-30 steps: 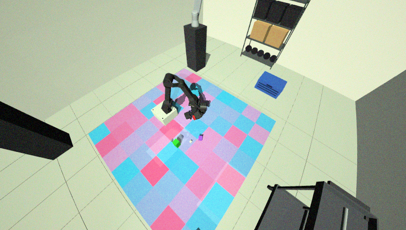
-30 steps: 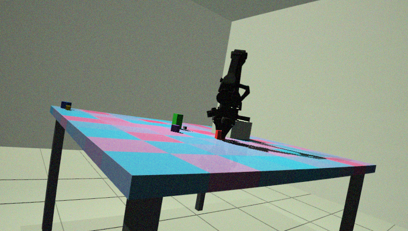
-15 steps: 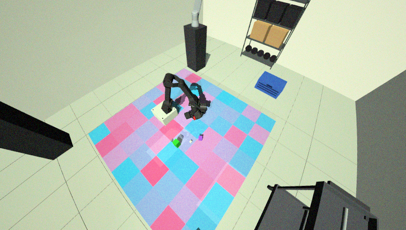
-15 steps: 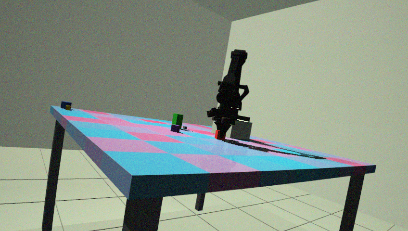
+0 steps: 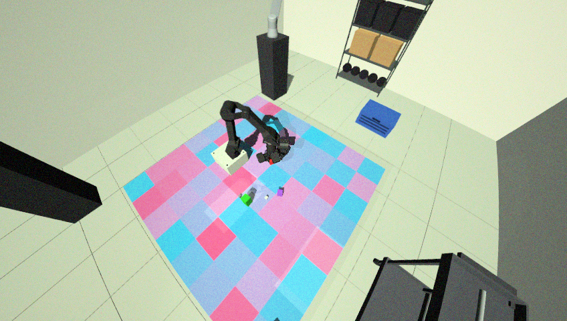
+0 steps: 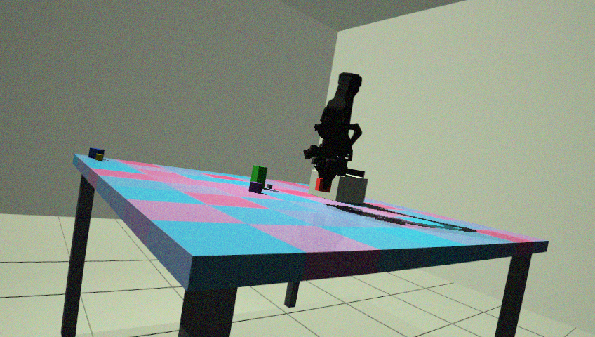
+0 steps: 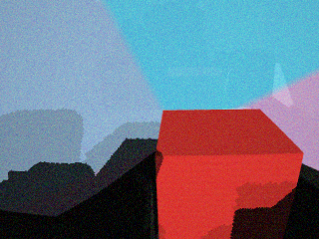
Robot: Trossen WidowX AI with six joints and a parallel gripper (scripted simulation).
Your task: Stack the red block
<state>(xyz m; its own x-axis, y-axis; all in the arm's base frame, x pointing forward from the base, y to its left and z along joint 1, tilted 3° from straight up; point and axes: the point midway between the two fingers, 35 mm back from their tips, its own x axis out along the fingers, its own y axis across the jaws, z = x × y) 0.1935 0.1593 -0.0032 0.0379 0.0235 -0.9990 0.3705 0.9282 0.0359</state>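
Now: gripper tip 19 cm to the left of the white piece, 15 cm short of it and 4 cm above it. Round my gripper tip: red block 1 cm above; purple block 19 cm ahead, 11 cm to the right, 3 cm below.
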